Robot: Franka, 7 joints.
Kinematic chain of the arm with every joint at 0, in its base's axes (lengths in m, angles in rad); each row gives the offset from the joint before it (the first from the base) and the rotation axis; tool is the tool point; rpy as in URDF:
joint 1: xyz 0 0 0.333 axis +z
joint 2: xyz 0 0 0 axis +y
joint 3: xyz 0 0 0.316 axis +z
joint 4: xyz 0.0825 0 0 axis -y
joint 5: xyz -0.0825 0 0.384 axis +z
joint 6: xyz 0 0 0 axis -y
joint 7: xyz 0.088 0 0 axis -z
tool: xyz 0 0 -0.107 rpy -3.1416 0 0
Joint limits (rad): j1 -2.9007..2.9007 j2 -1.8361..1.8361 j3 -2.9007..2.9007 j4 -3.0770..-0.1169 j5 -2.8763..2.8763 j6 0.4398..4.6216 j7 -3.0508..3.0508
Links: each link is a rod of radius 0.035 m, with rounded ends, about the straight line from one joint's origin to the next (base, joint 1, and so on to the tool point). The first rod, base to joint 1, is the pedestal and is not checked.
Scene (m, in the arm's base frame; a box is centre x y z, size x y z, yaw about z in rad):
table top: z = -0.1
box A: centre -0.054 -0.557 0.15 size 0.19 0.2 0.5 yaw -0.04
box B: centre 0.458 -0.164 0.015 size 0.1 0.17 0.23 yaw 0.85
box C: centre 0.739 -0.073 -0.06 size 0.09 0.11 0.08 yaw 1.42
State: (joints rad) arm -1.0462 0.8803 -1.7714 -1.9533 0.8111 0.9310 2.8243
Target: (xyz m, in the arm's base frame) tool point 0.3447 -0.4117 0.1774
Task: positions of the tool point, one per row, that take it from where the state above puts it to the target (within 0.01 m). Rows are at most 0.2 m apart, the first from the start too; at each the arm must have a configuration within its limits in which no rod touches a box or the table.
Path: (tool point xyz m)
1: -0.3283 -0.4157 0.4815
2: -0.3055 -0.4933 0.5415
3: -0.2570 -0.5638 0.6026
4: -0.1841 -0.6202 0.6617
5: -0.0906 -0.6557 0.7154
6: 0.0176 -0.6651 0.7603
7: 0.0620 -0.6902 0.6517
8: 0.1355 -0.6842 0.5241
9: 0.2212 -0.6344 0.3935
10: 0.2974 -0.5398 0.2744
11: 0.3447 -0.4117 0.1774

